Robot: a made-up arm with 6 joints.
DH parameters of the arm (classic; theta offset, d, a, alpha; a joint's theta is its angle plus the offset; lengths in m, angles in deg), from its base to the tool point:
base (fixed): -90 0.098 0 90
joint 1: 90 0.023 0.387 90
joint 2: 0 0.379 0.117 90
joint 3: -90 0.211 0.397 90
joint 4: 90 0.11 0.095 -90
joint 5: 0 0.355 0.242 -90
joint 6: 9.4 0 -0.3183 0
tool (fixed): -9.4 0.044 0 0
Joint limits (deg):
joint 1: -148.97..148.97
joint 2: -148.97..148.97
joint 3: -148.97..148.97
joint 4: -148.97..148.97
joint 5: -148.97..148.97
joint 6: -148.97..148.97
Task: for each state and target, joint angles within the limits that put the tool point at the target. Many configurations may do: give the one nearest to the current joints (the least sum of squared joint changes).
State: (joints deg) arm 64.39 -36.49 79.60 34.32 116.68 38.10
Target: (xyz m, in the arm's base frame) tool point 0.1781 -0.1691 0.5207
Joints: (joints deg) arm 47.41 -26.53 66.19 -3.85 109.20 49.83
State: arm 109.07 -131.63 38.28 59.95 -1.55 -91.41
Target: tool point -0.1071 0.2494 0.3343
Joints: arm 114.51 -129.19 36.88 77.33 3.09 -104.14
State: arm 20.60 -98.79 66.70 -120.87 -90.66 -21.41
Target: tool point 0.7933 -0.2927 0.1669
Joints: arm 18.66 -90.61 86.38 -125.21 -91.27 -12.32
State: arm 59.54 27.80 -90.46 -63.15 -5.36 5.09
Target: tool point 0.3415 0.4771 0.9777
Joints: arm 55.76 54.95 -97.13 -51.79 -3.02 14.39
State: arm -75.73 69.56 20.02 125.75 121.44 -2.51
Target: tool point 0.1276 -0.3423 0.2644
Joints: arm -92.76 85.26 -7.63 143.70 115.66 -18.14
